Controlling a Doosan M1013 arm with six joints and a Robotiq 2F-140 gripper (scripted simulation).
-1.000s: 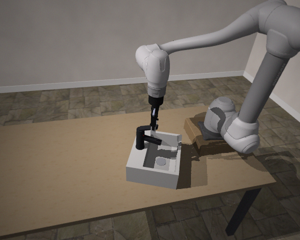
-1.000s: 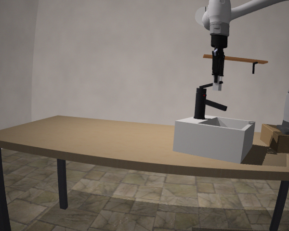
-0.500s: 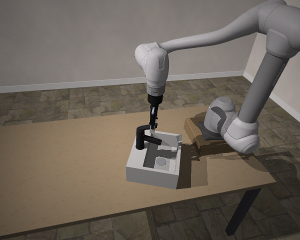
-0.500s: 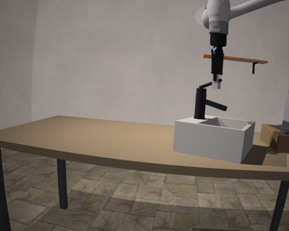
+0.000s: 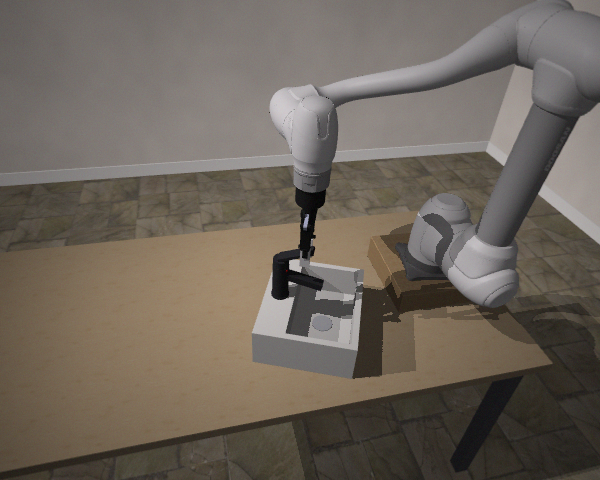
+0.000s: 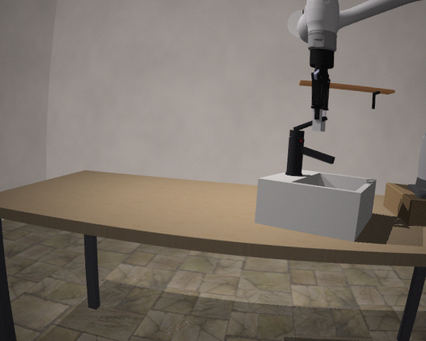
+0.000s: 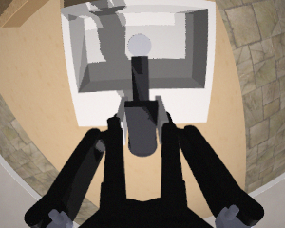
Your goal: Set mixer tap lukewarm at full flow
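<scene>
My gripper is now 30 mm short of the lever, 10 mm to the left of it and 10 mm above it. Round my hand: white sink basin 260 mm below, 50 mm behind, 10 mm to the left; black mixer tap 70 mm below, 50 mm ahead, 10 mm to the right.
</scene>
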